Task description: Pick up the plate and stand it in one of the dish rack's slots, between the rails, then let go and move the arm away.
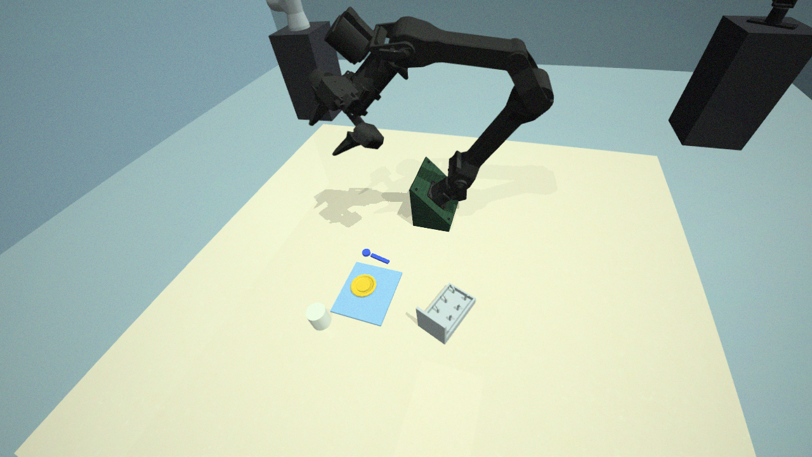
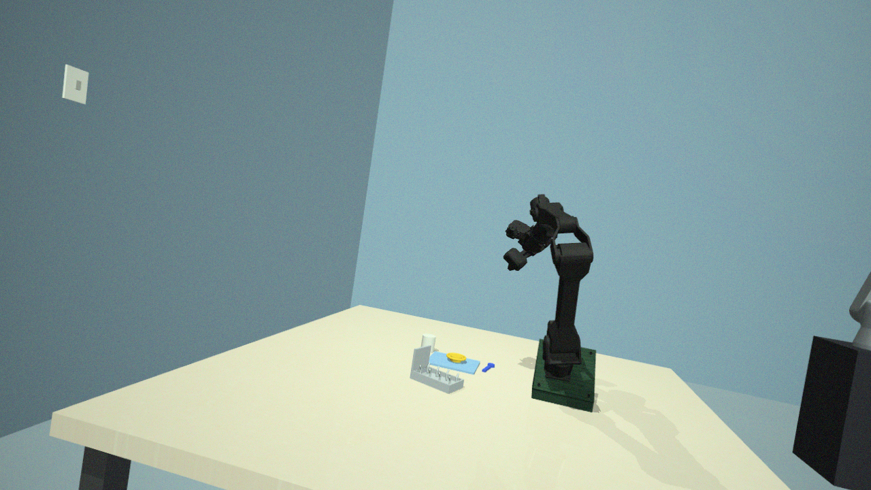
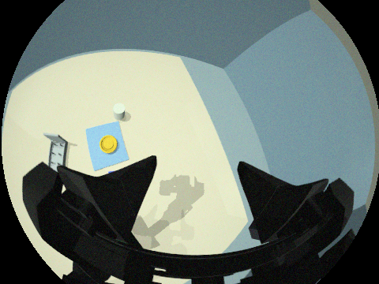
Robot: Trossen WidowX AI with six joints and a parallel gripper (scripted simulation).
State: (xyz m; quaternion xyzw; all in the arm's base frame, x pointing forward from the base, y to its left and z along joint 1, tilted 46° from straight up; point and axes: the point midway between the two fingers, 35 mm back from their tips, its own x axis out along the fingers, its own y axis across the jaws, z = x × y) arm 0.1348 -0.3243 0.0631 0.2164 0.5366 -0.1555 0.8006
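My gripper tip is now 310 mm above the yellow plate, 140 mm short of it and 80 mm to the right of it. The rest, counted from my gripper tip: small blue spoon: 330 mm below, 70 mm to the left, 30 mm ahead; light blue mat: 330 mm below, 140 mm ahead, 90 mm to the left; white cup: 300 mm below, 240 mm ahead, 20 mm to the left.
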